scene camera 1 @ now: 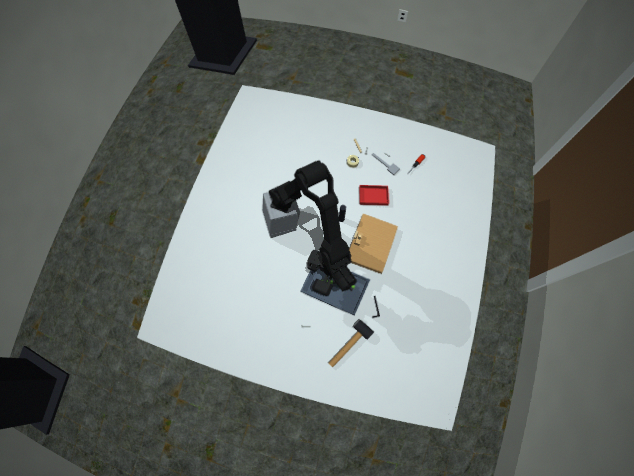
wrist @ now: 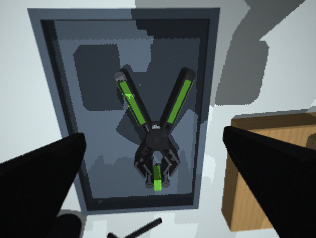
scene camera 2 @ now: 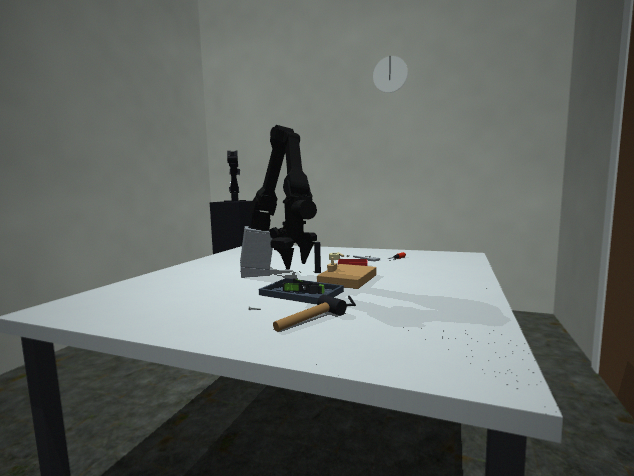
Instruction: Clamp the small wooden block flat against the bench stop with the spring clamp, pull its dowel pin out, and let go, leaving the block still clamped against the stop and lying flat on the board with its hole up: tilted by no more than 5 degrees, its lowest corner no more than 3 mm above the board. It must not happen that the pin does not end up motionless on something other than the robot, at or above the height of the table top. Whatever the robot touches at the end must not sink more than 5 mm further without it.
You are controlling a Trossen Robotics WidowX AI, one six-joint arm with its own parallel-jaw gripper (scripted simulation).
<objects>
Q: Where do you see a dark tray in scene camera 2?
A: At 275, 290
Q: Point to a dark tray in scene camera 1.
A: At 347, 300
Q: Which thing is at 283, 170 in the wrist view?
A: My gripper.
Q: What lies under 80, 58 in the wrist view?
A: A dark tray.
</objects>
